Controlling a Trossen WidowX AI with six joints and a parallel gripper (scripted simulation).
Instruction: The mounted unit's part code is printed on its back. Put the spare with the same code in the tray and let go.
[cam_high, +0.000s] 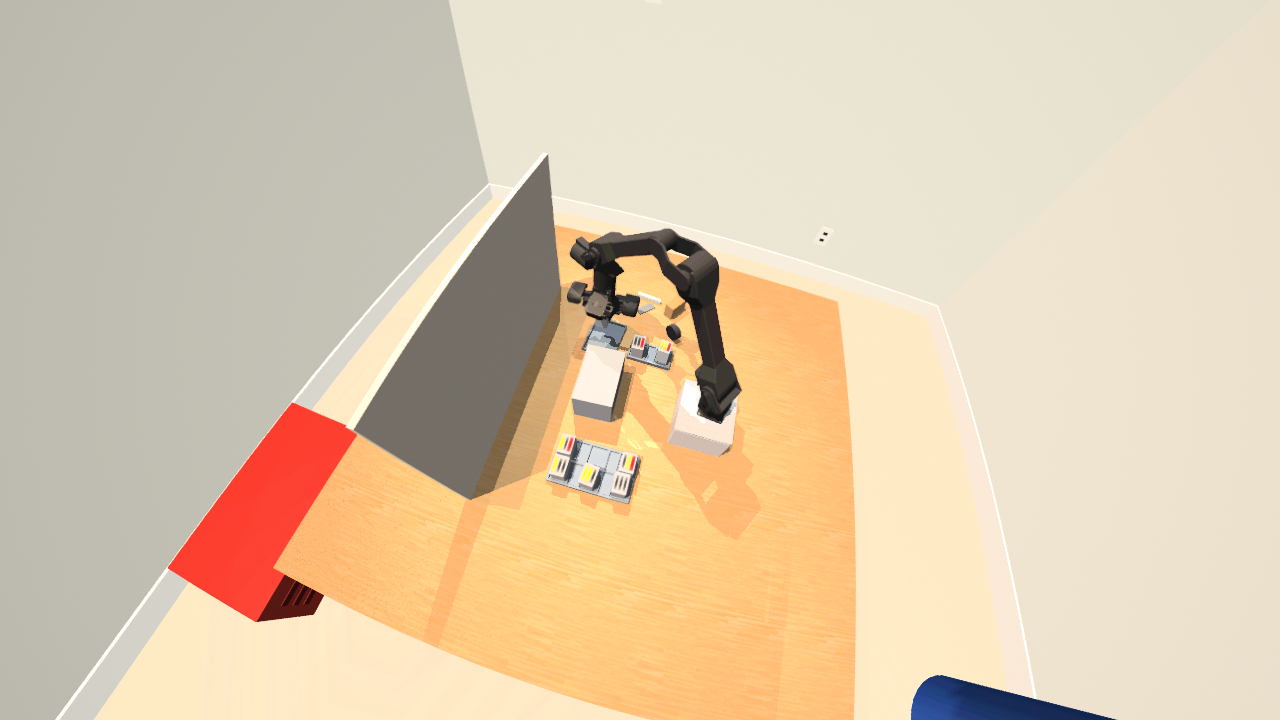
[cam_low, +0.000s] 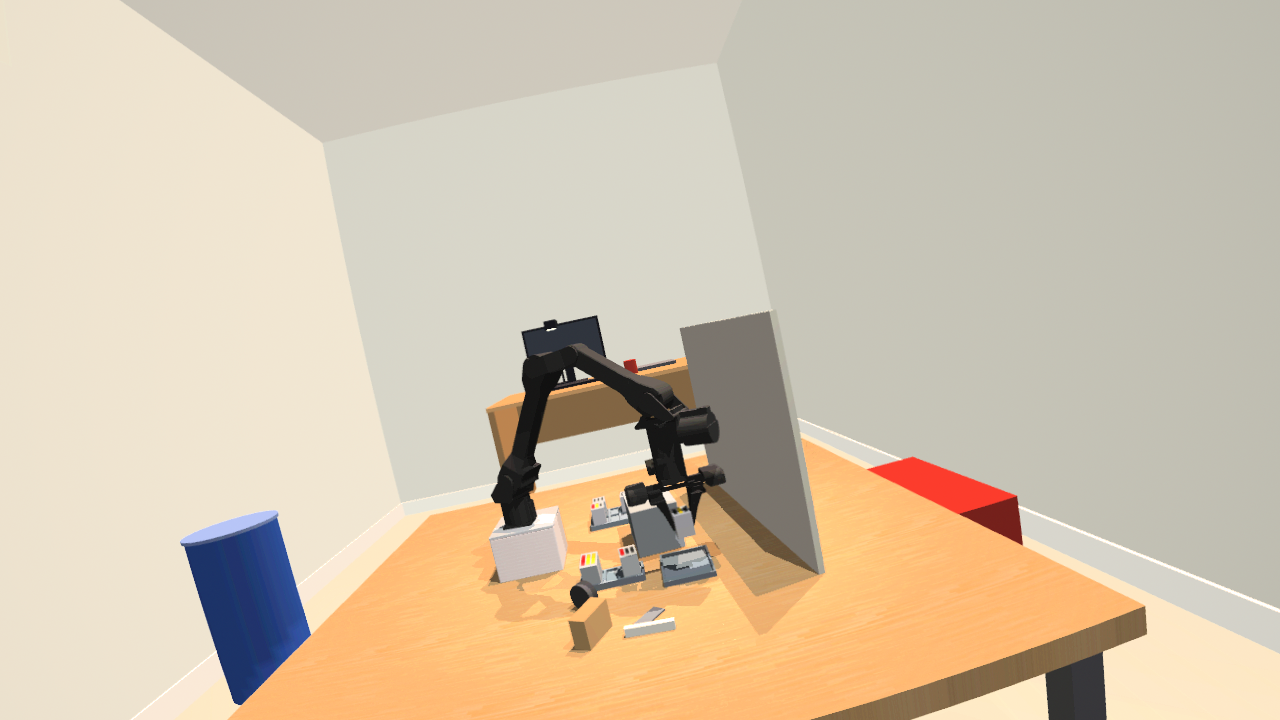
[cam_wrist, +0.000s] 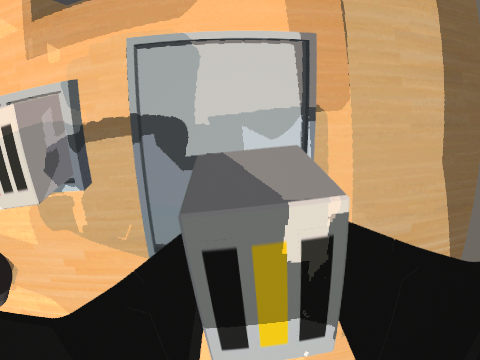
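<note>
My gripper tip is 1 cm past the shallow grey tray, 1 cm to the right of it and 8 cm above it. The rest, counted from my gripper tip: mounted unit 7 cm behind, 19 cm to the left, 3 cm below; then grey panel 15 cm ahead, 22 cm to the left, 14 cm above.
</note>
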